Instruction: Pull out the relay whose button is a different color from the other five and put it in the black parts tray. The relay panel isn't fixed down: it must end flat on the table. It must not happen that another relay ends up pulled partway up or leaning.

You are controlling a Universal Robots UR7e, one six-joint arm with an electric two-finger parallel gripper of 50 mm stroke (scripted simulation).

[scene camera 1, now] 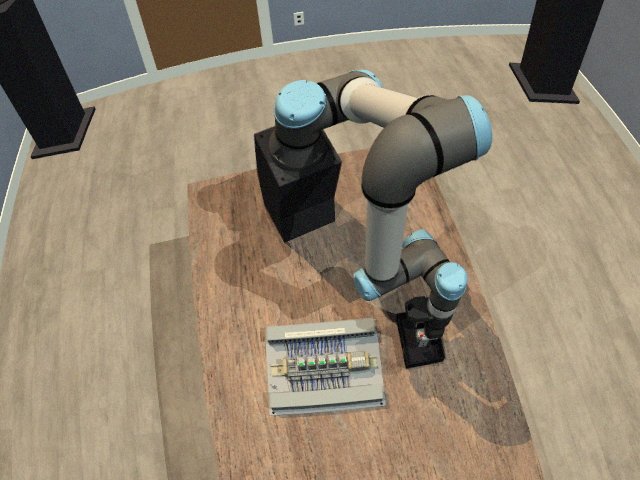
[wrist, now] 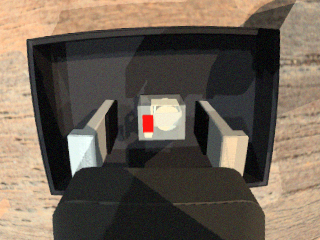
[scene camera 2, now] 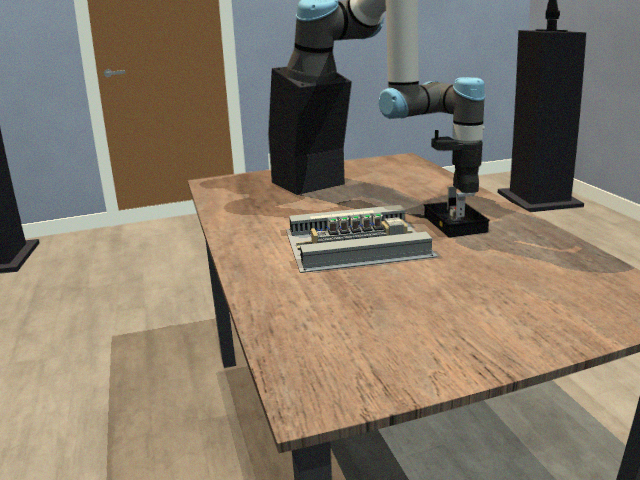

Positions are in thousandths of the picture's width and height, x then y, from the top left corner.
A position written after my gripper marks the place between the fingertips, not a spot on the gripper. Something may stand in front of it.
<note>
I see my gripper (scene camera 2: 712, 445) and a black parts tray (scene camera 1: 652, 743).
The black parts tray also shows in the wrist view (wrist: 739, 294) and in scene camera 2 (scene camera 2: 726, 476).
</note>
